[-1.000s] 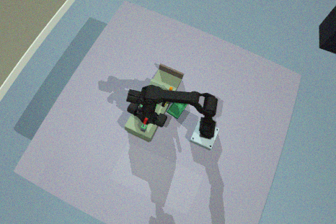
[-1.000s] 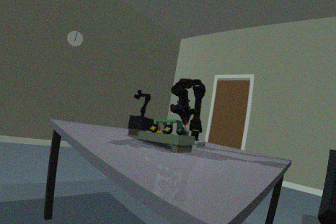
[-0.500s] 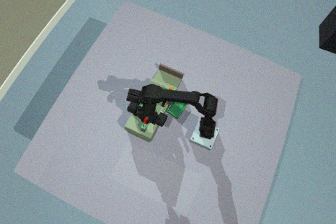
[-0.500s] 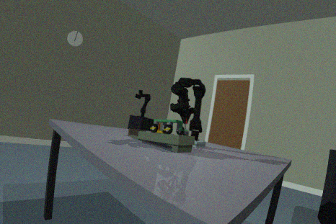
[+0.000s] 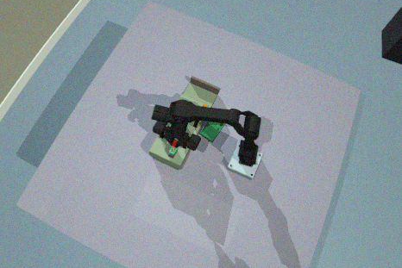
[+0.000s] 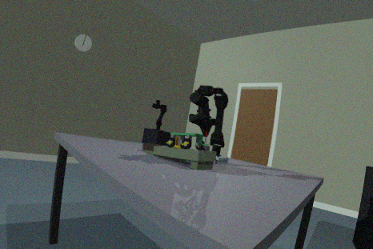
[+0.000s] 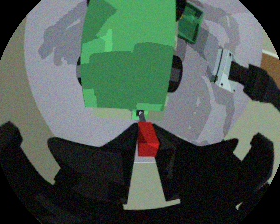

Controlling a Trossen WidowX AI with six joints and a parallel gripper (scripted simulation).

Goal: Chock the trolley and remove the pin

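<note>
The green tray lies 18 cm to the right of my gripper tip, 17 cm below it and 13 cm behind it. From my gripper tip the other things lie so: trolley (11 cm to the right, 5 cm below); then red-headed stop pin (right at my gripper tip); then olive ramp (12 cm to the right, 11 cm below).
</note>
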